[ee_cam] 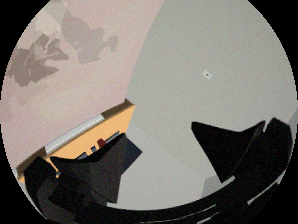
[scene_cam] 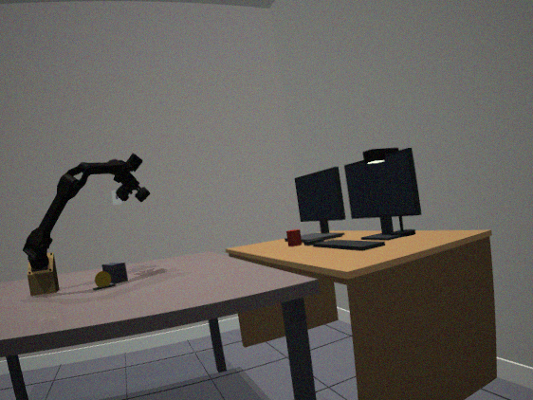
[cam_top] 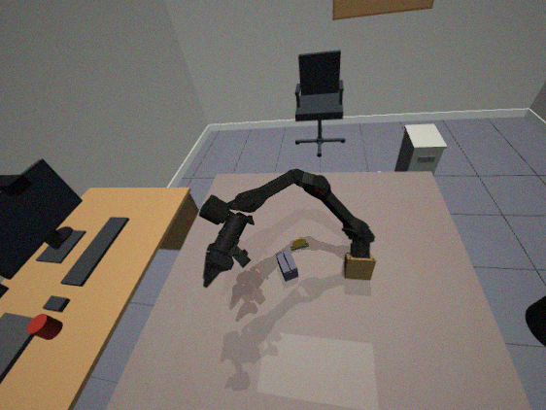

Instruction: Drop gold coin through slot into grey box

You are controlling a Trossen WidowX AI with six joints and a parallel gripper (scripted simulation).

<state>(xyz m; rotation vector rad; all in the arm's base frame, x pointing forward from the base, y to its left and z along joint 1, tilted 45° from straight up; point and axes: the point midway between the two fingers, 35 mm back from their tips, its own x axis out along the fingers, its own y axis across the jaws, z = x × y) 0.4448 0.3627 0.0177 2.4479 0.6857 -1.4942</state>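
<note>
Now: the gold coin 38 cm to the right of my gripper tip, 33 cm below it and 21 cm behind it.
</note>
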